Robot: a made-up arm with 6 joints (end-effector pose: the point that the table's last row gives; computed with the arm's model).
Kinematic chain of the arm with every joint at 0, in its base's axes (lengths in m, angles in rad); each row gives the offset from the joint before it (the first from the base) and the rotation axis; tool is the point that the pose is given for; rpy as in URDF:
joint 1: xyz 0 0 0.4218 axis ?
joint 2: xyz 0 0 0 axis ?
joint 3: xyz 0.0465 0 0.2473 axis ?
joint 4: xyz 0.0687 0 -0.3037 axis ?
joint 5: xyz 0 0 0 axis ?
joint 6: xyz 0.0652 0 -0.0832 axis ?
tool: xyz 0 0 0 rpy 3.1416 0 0
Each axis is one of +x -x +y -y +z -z.
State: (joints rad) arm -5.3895 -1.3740 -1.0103 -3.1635 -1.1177 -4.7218
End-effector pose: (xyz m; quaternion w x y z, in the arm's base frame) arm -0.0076 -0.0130 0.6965 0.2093 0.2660 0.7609 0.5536
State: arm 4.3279 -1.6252 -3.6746 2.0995 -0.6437 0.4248
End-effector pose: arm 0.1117 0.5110 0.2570 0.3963 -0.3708 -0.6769 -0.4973
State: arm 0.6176 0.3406 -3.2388 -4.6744 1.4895 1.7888
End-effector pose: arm 0.0752 0.1486 1.0210 0.6293 -0.6728 -0.0582 0.3846
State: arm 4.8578 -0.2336 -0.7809 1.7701 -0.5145 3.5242
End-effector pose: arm -0.0504 -0.3169 0.5334 0.4754 0.8229 -0.3066 -0.0523
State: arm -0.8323 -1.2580 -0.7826 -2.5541 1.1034 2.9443
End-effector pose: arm 0.0402 -0.0812 0.8175 0.3574 -0.0817 -0.2451 0.8975
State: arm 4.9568 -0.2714 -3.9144 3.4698 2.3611 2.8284
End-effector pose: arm -0.1192 0.3382 0.6733 0.1830 0.9037 -0.3871 -0.0059
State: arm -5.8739 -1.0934 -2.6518 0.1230 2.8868 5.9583
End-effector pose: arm -0.2997 -0.1187 0.7824 0.0069 -0.8254 -0.3822 -0.4154
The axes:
joint 1: +z
joint 2: +y
joint 3: +y
joint 4: -z
joint 5: +y
joint 6: -z

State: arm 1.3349 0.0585 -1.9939 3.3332 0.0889 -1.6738
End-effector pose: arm 0.0882 0.4139 0.8173 0.8449 -0.5226 0.0926 -0.0671
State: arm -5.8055 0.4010 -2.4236 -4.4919 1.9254 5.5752
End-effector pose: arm 0.3118 0.2720 0.8596 0.7098 -0.3466 -0.6028 -0.1127
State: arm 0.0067 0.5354 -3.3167 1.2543 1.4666 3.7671
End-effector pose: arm 0.2565 0.0739 0.9796 0.3150 -0.0985 0.7044 0.6284
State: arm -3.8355 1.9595 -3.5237 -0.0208 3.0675 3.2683
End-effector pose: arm -0.3348 0.2805 0.2811 0.1837 0.6671 -0.2979 0.6577
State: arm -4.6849 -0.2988 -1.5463 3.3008 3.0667 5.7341
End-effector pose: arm 0.0071 0.1514 0.8668 0.5692 0.7092 -0.3107 0.2767
